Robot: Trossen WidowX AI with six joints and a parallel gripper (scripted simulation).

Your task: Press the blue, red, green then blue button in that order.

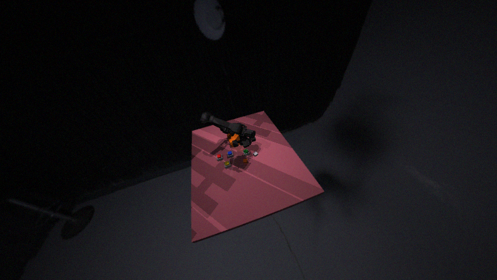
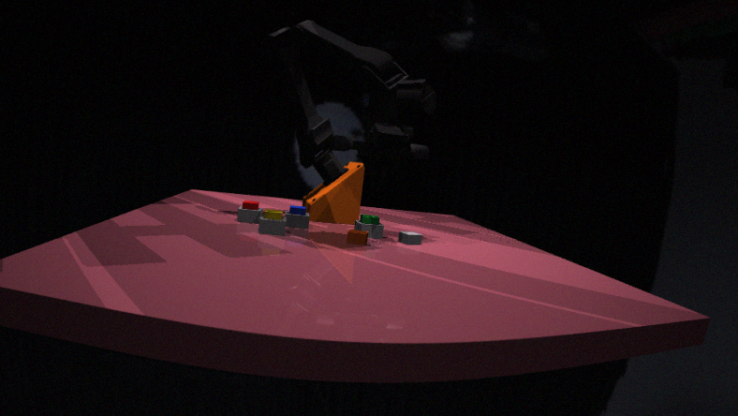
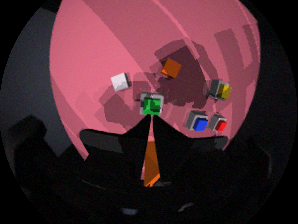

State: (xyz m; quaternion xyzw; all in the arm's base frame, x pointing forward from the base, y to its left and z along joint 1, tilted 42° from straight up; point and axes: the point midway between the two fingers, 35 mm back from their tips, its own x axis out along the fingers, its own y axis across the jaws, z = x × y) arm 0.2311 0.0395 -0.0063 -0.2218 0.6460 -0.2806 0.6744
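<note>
My gripper tip is 5 cm above the green button. The rest, counted from my gripper tip: blue button: 14 cm to the right, 5 cm below, 5 cm behind; small orange block: 7 cm below, 7 cm ahead, 4 cm to the right; grey block: 7 cm to the left, 7 cm below, 4 cm ahead.
</note>
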